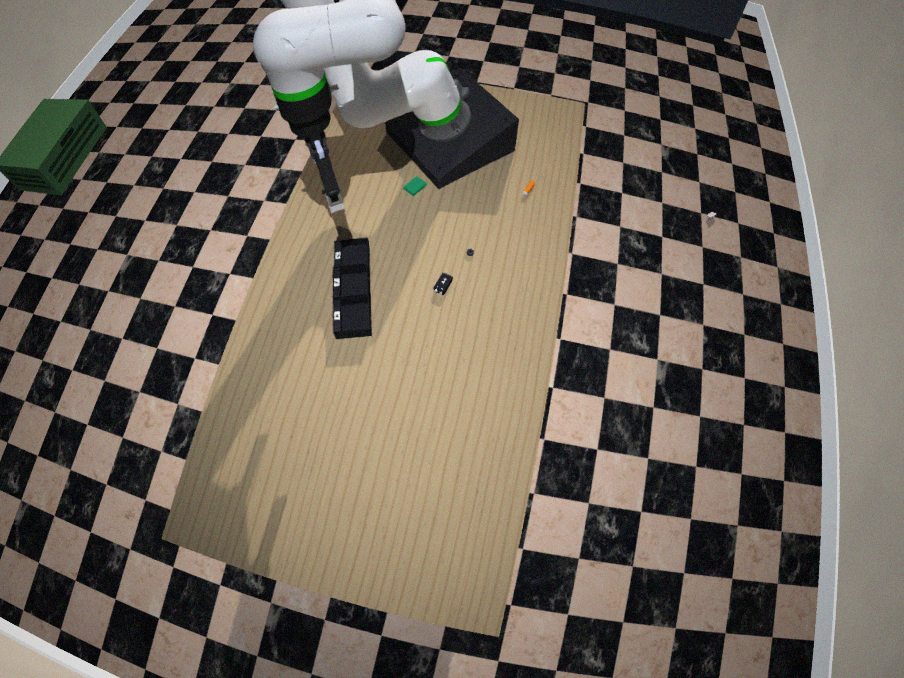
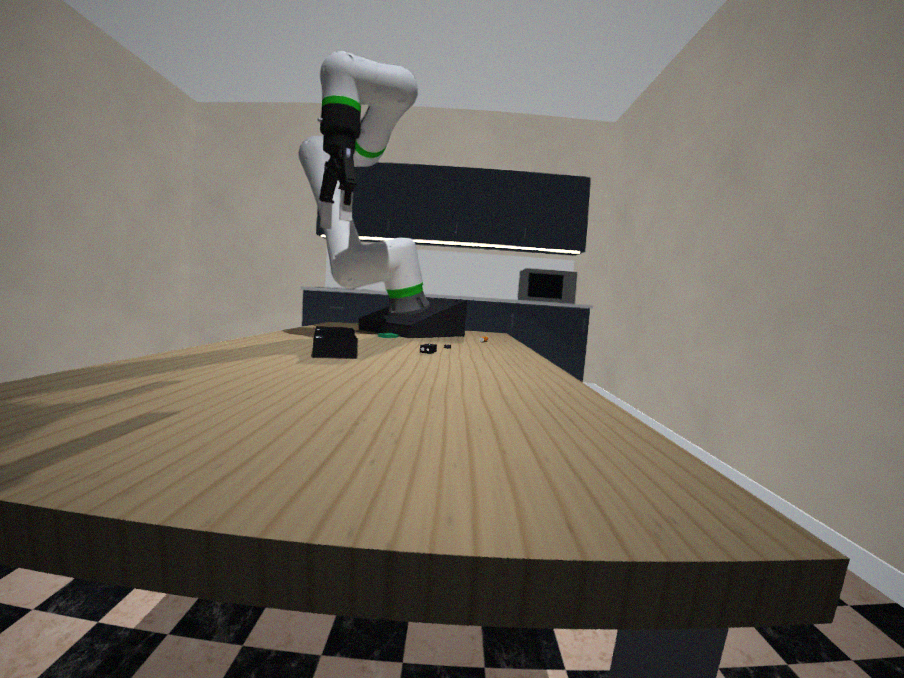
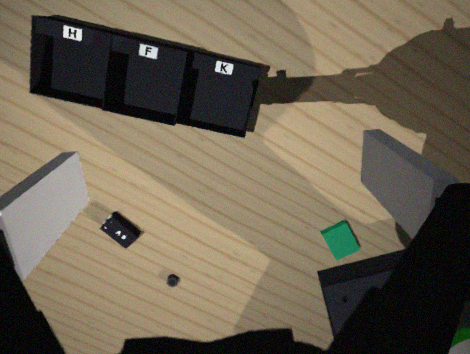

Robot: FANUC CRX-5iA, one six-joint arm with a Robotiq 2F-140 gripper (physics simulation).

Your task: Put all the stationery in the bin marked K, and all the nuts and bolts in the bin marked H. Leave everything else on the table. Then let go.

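Pixels of known places: gripper, fingertip midpoint: (image 2: 334,224) (image 3: 222,166); arm's base at its link origin: (image 1: 445,120) (image 2: 409,309).
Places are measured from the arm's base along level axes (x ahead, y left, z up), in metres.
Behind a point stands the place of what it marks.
Observation:
The black bin block (image 2: 335,343) {x 0.645, y -0.101, z -0.054 m} has bin K (image 1: 355,255) {x 0.432, y -0.150, z -0.076 m} (image 3: 220,97) {x 0.438, y -0.151, z -0.076 m} at the robot-base end and bin H (image 1: 353,321) {x 0.609, y -0.109, z -0.076 m} (image 3: 77,67) {x 0.605, y -0.104, z -0.076 m} at the far end. I see no item inside either. A small dark hex nut or bolt head (image 1: 470,252) {x 0.380, y 0.129, z -0.075 m} (image 2: 447,346) {x 0.386, y 0.127, z -0.077 m} (image 3: 172,280) {x 0.378, y 0.124, z -0.074 m} lies on the table. An orange stick with a pale end (image 1: 529,187) {x 0.148, y 0.253, z -0.069 m} (image 2: 484,339) {x 0.163, y 0.252, z -0.074 m} lies near the right edge; its kind is unclear. A flat green block (image 1: 414,186) {x 0.196, y -0.049, z -0.072 m} (image 2: 387,335) {x 0.219, y -0.048, z -0.075 m} (image 3: 341,240) {x 0.191, y -0.051, z -0.072 m} lies beside the robot base. My gripper (image 1: 335,206) (image 2: 335,215) {x 0.438, y -0.165, z 0.207 m} (image 3: 222,166) {x 0.438, y -0.165, z 0.207 m} is open and empty, high above the table.
A black block with silver terminals (image 1: 442,283) {x 0.483, y 0.078, z -0.064 m} (image 2: 428,348) {x 0.503, y 0.078, z -0.071 m} (image 3: 120,230) {x 0.478, y 0.073, z -0.065 m}, like a battery, lies near the hex piece. The robot's dark pedestal (image 1: 467,149) {x 0.100, y 0.077, z -0.005 m} (image 2: 438,321) {x 0.101, y 0.104, z -0.030 m} (image 3: 350,285) {x 0.158, y -0.008, z -0.040 m} stands by the green block. A small white piece (image 1: 711,215) {x -0.532, y 1.164, z -0.811 m} lies on the floor right of the table.

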